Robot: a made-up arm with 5 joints. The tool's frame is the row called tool.
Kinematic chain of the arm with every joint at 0, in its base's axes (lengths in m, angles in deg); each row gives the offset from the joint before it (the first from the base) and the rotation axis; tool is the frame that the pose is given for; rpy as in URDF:
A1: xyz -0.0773 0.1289 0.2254 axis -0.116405 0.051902 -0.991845
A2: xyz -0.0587 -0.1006 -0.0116 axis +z
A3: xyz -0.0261 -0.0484 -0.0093 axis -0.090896 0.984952 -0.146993
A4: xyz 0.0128 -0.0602 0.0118 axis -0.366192 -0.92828 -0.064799
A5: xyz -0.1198 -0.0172 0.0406 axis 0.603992 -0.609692 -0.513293
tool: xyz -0.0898 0.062 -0.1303 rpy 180 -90 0
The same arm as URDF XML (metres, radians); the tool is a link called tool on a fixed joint. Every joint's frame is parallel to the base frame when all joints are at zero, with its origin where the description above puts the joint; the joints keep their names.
<robot name="arm">
<link name="base_link"/>
<link name="link1"/>
<link name="link2"/>
<link name="link3"/>
<link name="link4"/>
<link name="link5"/>
<link name="tool"/>
<joint name="A1" type="continuous"><parent link="base_link"/><child link="link1"/><origin xyz="-0.0773 0.1289 0.2254"/><axis xyz="-0.116405 0.051902 -0.991845"/></joint>
<joint name="A2" type="continuous"><parent link="link1"/><child link="link2"/><origin xyz="-0.0587 -0.1006 -0.0116"/><axis xyz="0 0 1"/></joint>
<joint name="A3" type="continuous"><parent link="link2"/><child link="link3"/><origin xyz="-0.0261 -0.0484 -0.0093"/><axis xyz="-0.090896 0.984952 -0.146993"/></joint>
<joint name="A4" type="continuous"><parent link="link3"/><child link="link4"/><origin xyz="0.0128 -0.0602 0.0118"/><axis xyz="-0.366192 -0.92828 -0.064799"/></joint>
<joint name="A5" type="continuous"><parent link="link4"/><child link="link5"/><origin xyz="-0.1198 -0.0172 0.0406"/><axis xyz="0.603992 -0.609692 -0.513293"/></joint>
<joint name="tool_fixed" type="fixed"><parent link="link5"/><child link="tool"/><origin xyz="-0.0898 0.062 -0.1303" rpy="3.1416 -1.5708 0"/></joint>
</robot>

